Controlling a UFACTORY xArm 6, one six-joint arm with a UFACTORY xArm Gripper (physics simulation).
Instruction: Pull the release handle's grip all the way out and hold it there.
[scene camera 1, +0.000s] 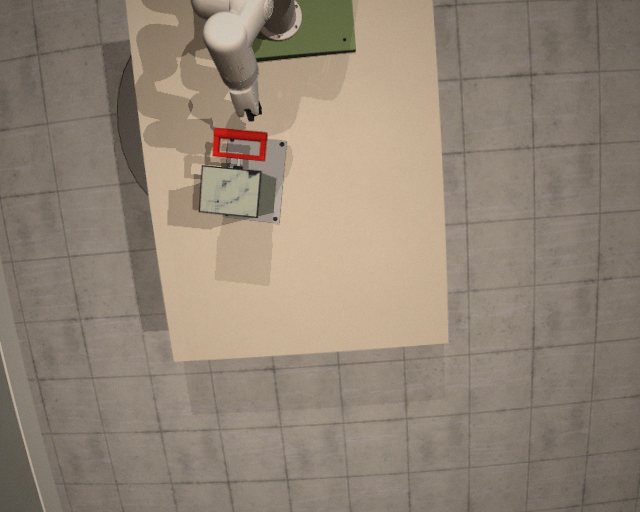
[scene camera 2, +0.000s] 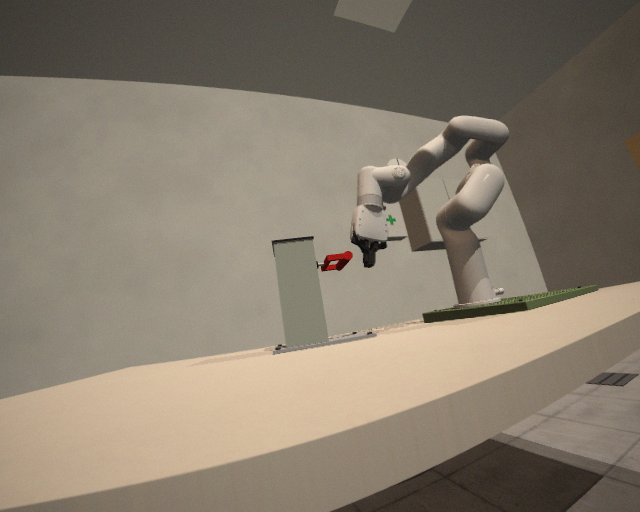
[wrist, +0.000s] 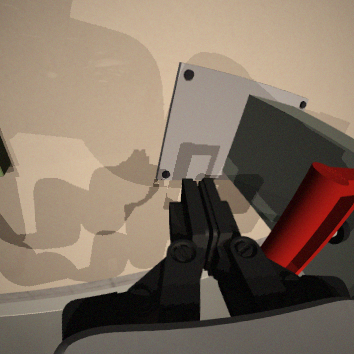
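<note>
The release handle's grip is a red rectangular frame (scene camera 1: 240, 133) (scene camera 2: 345, 257) (wrist: 300, 220). It sticks out on a short stem from the upper part of a grey-green box (scene camera 1: 229, 192) (scene camera 2: 299, 293) (wrist: 280, 150), on the side facing the arm's base. The box stands upright on a grey plate (scene camera 1: 278, 160) (scene camera 2: 352, 337) (wrist: 200, 110). My gripper (scene camera 1: 251, 116) (scene camera 2: 368, 264) (wrist: 193, 198) is shut and empty and points down. It is on the arm-base side of the red grip, with a small gap between them in both scene views. In the wrist view the grip is to the right of the fingers, partly hidden by the gripper's body.
The box and plate are on a beige table (scene camera 1: 362, 213) (scene camera 2: 266, 405), near its left edge in the first scene view. The arm stands on a green base board (scene camera 1: 330, 32) (scene camera 2: 512, 309). A wall cabinet (scene camera 2: 416, 218) shows behind the arm in the second scene view.
</note>
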